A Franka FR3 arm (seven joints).
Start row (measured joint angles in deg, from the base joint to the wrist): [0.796 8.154 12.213 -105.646 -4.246 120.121 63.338]
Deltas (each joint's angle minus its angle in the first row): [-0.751 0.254 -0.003 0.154 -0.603 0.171 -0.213]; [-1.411 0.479 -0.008 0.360 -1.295 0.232 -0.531]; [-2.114 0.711 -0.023 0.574 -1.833 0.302 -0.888]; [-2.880 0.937 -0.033 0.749 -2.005 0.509 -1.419]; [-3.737 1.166 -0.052 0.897 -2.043 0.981 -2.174]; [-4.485 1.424 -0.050 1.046 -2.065 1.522 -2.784]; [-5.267 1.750 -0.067 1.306 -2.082 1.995 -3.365]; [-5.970 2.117 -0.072 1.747 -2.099 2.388 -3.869]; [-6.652 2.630 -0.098 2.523 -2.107 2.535 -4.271]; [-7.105 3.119 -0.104 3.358 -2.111 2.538 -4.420]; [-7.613 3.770 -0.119 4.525 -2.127 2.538 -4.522]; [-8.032 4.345 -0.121 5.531 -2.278 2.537 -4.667]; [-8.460 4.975 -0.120 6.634 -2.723 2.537 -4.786]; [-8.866 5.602 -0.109 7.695 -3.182 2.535 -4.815]
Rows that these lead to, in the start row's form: [0.045 8.408 12.210 -105.492 -4.849 120.292 63.125]; [-0.615 8.633 12.205 -105.286 -5.541 120.353 62.807]; [-1.318 8.865 12.190 -105.072 -6.079 120.423 62.450]; [-2.084 9.091 12.180 -104.897 -6.251 120.630 61.919]; [-2.941 9.320 12.161 -104.749 -6.289 121.102 61.164]; [-3.689 9.578 12.163 -104.600 -6.311 121.643 60.554]; [-4.471 9.904 12.146 -104.340 -6.328 122.116 59.973]; [-5.174 10.271 12.141 -103.899 -6.345 122.509 59.469]; [-5.856 10.784 12.115 -103.123 -6.353 122.656 59.067]; [-6.309 11.273 12.109 -102.288 -6.357 122.659 58.918]; [-6.817 11.924 12.094 -101.121 -6.373 122.659 58.816]; [-7.236 12.499 12.092 -100.115 -6.524 122.658 58.671]; [-7.664 13.129 12.093 -99.012 -6.969 122.658 58.552]; [-8.070 13.756 12.104 -97.951 -7.428 122.656 58.523]
